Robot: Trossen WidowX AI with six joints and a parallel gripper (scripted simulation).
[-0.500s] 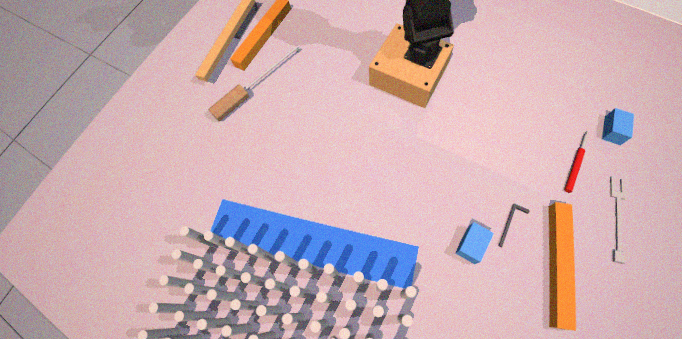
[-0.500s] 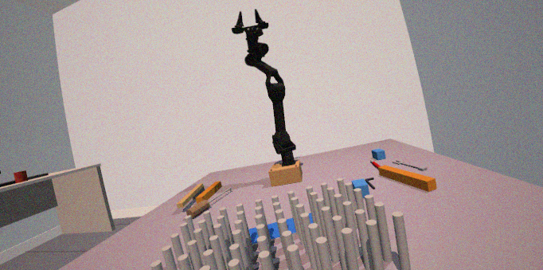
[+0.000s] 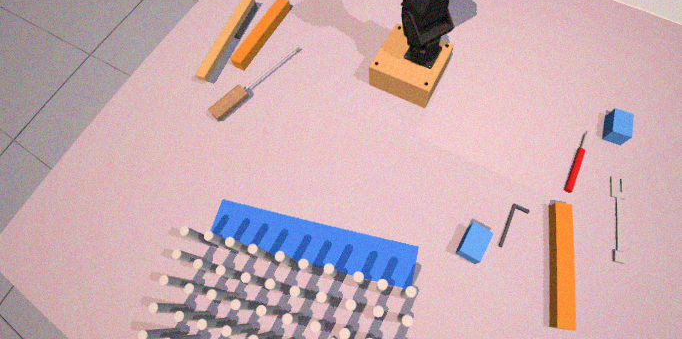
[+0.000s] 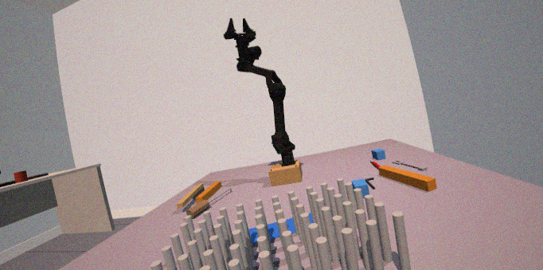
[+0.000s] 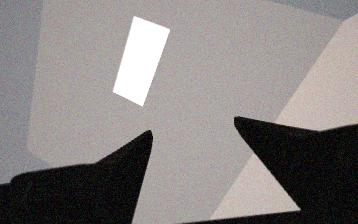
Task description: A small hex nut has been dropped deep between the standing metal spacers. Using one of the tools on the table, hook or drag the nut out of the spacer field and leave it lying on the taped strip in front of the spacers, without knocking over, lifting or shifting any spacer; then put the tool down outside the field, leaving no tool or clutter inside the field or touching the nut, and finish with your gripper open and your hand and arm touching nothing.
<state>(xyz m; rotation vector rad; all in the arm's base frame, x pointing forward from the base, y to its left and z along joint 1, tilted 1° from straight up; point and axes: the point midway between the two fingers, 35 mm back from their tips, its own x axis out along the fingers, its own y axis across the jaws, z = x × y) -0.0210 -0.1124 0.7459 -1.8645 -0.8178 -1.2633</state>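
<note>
The tool with brown wooden handle lies 21 cm ahead of my gripper tip, 21 cm to the right of it and 83 cm below it. From my gripper tip the other things lie so: blue taped strip: 48 cm ahead, 9 cm to the left, 85 cm below; red screwdriver: 6 cm ahead, 49 cm to the left, 84 cm below; black hex key: 25 cm ahead, 41 cm to the left, 84 cm below.
</note>
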